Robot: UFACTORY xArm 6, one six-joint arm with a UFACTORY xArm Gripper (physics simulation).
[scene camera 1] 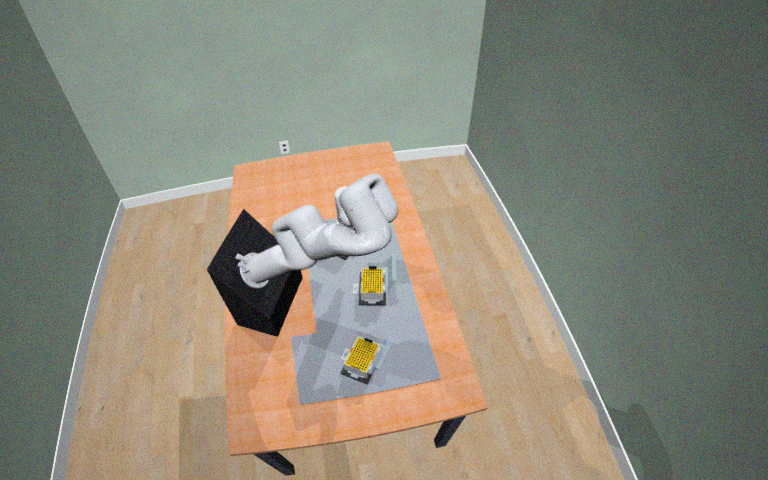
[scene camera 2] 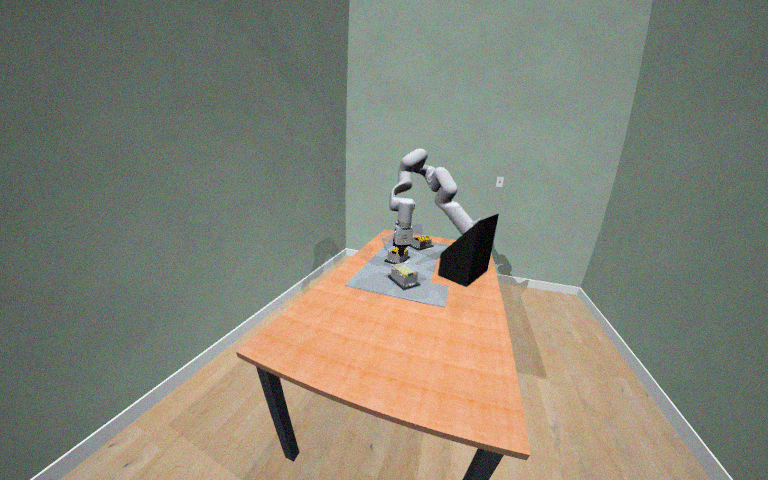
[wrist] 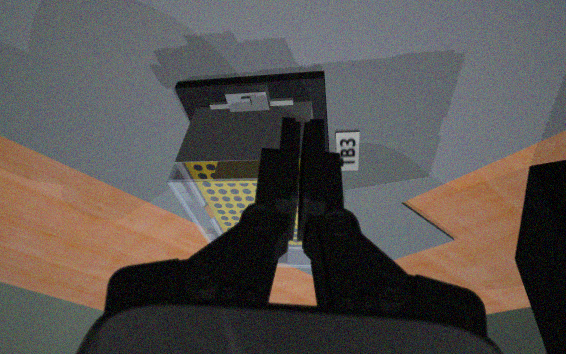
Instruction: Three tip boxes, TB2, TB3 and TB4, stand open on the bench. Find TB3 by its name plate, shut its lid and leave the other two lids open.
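Pixels of known places: gripper, fingertip midpoint: [scene camera 2: 400, 255] [wrist: 300, 143]; arm's base, origin of the base link: [scene camera 1: 254, 270] [scene camera 2: 471, 233].
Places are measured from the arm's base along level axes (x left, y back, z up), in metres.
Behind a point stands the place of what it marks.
Observation:
TB3 [wrist: 230, 135] @(y -0.369, x 0.223, z -0.197 m) [scene camera 2: 404, 277] @(y -0.302, x 0.326, z -0.171 m) stands on the mat with its name plate [wrist: 348, 150] @(y -0.275, x 0.205, z -0.234 m) beside it in the wrist view. Its clear lid appears to lie down over the yellow rack; whether it is fully seated is unclear. The arm hides most of TB3 in scene camera 1. My gripper [wrist: 300, 143] @(y -0.367, x 0.150, z -0.140 m) [scene camera 2: 400, 249] @(y -0.367, x 0.150, z -0.140 m) is shut and empty, above the latch side, towards the plate side. The other two tip boxes are a middle one [scene camera 1: 372, 285] [scene camera 2: 397, 257] and a farther one [scene camera 1: 361, 357] [scene camera 2: 422, 243]. Their clear lids stand open; their plates are unreadable.
The grey mat [scene camera 1: 404, 356] @(y -0.466, x -0.319, z -0.236 m) [scene camera 2: 368, 281] @(y -0.488, x 0.331, z -0.236 m) lies on the orange table [scene camera 1: 271, 418] @(y 0.038, x -0.462, z -0.239 m) [scene camera 2: 385, 356] @(y -0.253, x 0.781, z -0.239 m). The black pedestal [scene camera 1: 257, 305] @(y 0.008, x -0.111, z -0.053 m) [scene camera 2: 467, 254] @(y -0.016, x 0.186, z -0.061 m) [wrist: 547, 215] @(y -0.144, x 0.121, z -0.197 m) stands on the plate side of the boxes. The arm [scene camera 1: 362, 226] @(y -0.356, x -0.231, z 0.375 m) [scene camera 2: 404, 212] @(y -0.358, x 0.178, z 0.113 m) reaches over the mat. The middle box is close to the gripper.

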